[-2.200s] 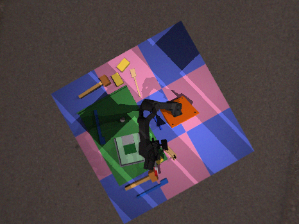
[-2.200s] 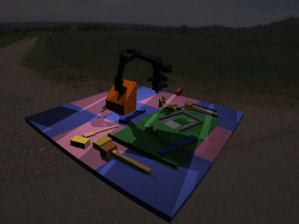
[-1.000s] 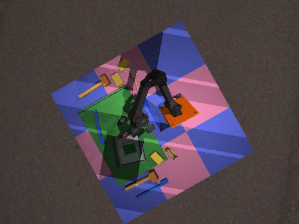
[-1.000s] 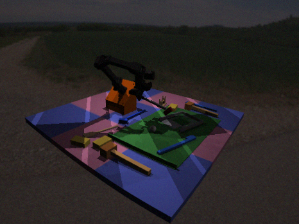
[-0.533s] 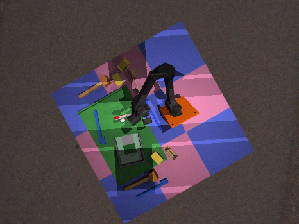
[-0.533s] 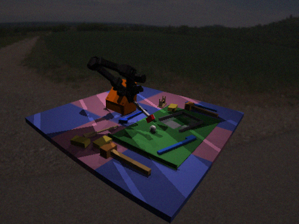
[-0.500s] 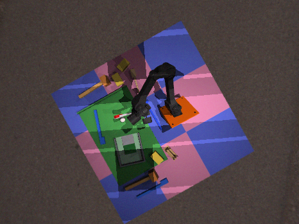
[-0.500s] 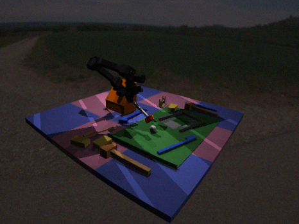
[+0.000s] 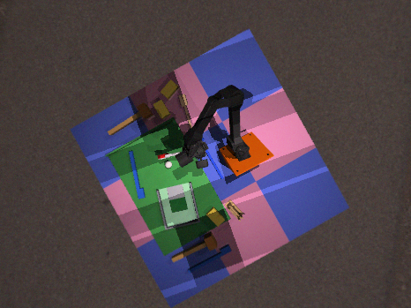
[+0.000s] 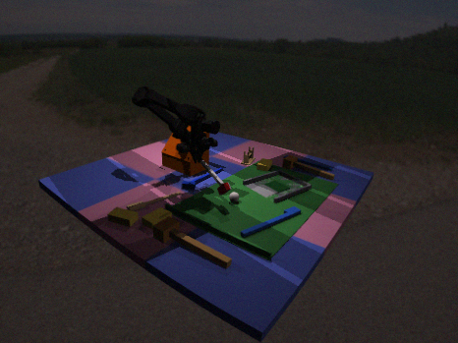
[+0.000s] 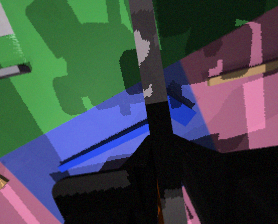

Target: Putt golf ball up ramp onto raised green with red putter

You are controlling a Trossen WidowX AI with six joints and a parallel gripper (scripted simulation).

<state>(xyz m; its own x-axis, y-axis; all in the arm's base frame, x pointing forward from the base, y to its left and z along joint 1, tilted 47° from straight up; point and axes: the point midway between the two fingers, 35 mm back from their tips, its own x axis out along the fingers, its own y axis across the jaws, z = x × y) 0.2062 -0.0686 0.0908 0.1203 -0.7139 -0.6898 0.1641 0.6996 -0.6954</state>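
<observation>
Right now the red putter is 110 mm ahead of my gripper tip and 20 mm to the right of it. From my gripper tip the other things lie so: wooden spatula (260 mm to the right, 110 mm below, 10 mm behind); then white golf ball (220 mm ahead, 90 mm below, 20 mm to the left); then green mat (270 mm ahead, 150 mm to the left, 120 mm below).
</observation>
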